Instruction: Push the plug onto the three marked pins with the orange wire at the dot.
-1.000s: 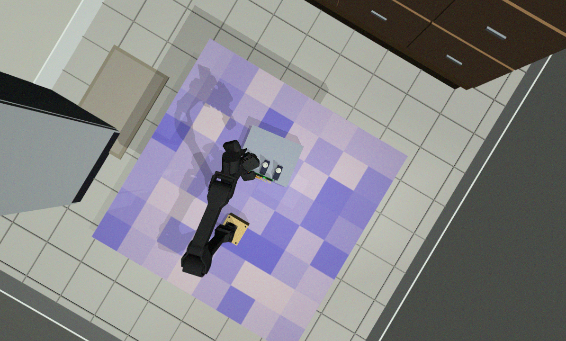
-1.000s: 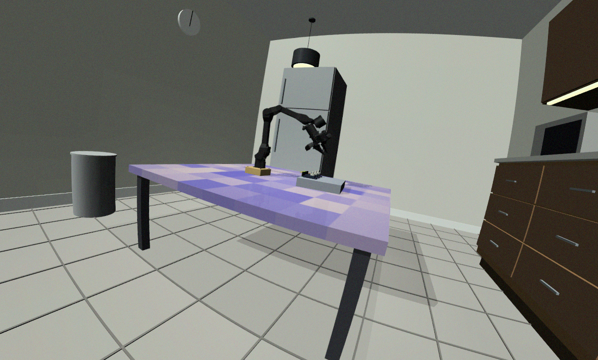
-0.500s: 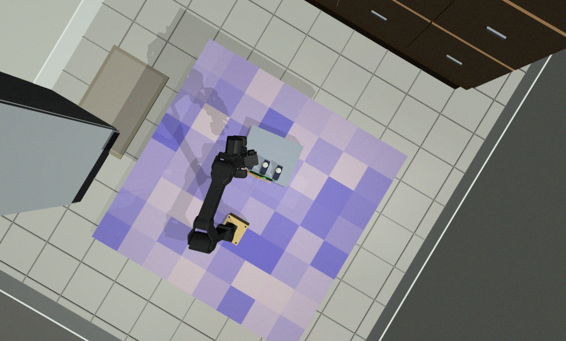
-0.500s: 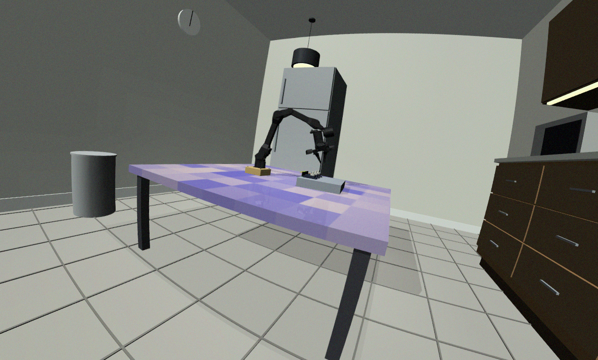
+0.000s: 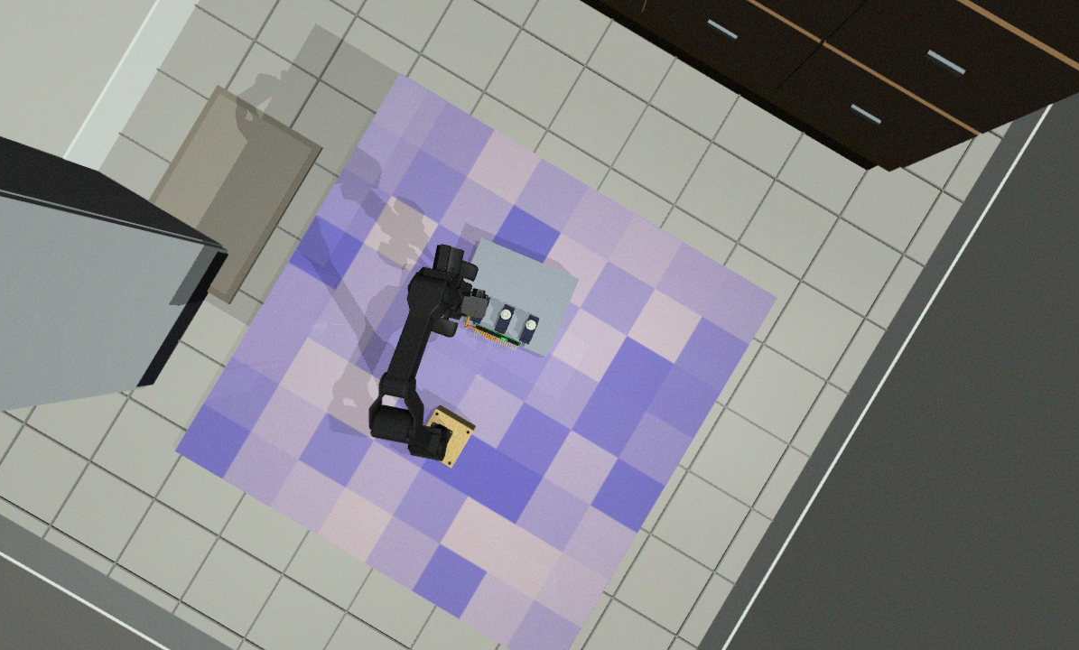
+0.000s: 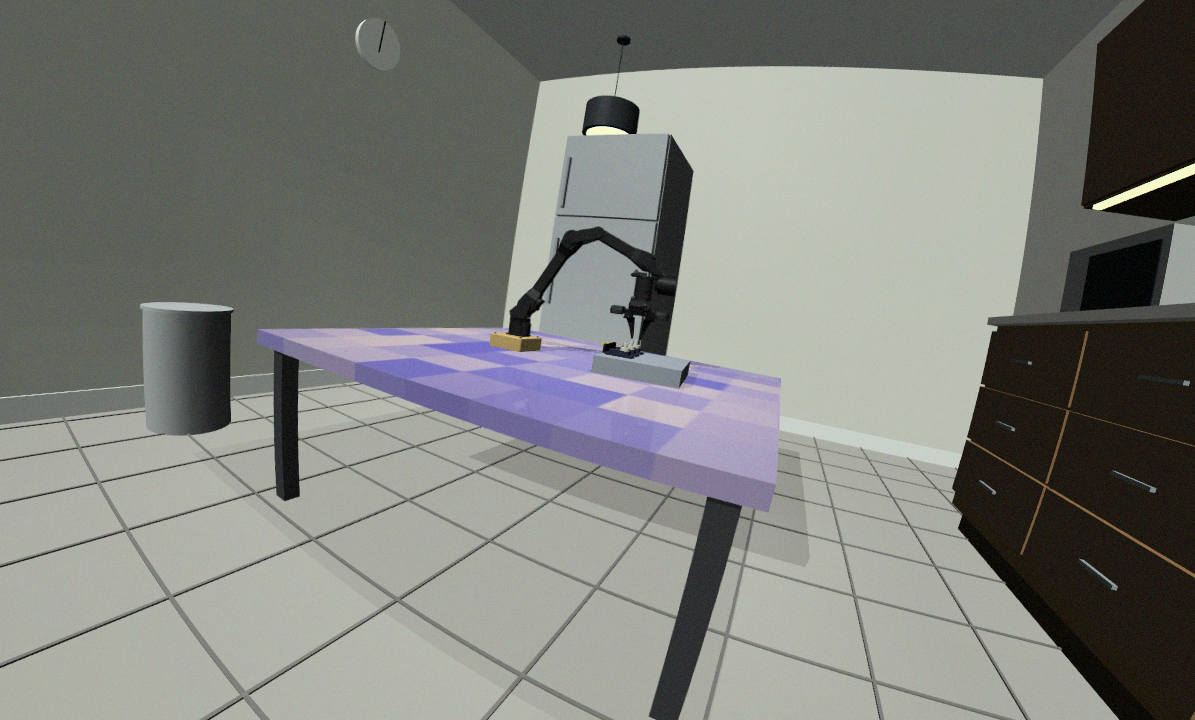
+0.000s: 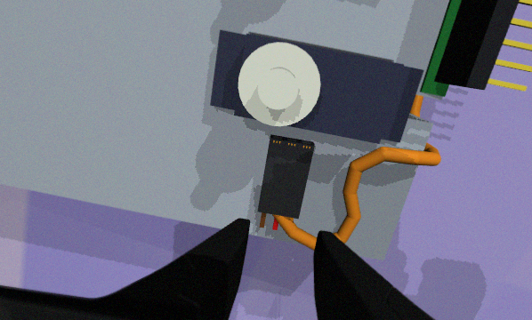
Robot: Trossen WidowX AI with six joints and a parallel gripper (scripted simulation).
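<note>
Right now my gripper tip is 4 cm past the green band, 15 cm to the left of it and 1 cm above it. Round my gripper tip: dark dot (4 cm behind, 15 cm to the right, 1 cm below); pin header (5 cm behind, 13 cm to the right, 3 cm below); grey printed holder (11 cm ahead, 12 cm to the right, 6 cm below).
</note>
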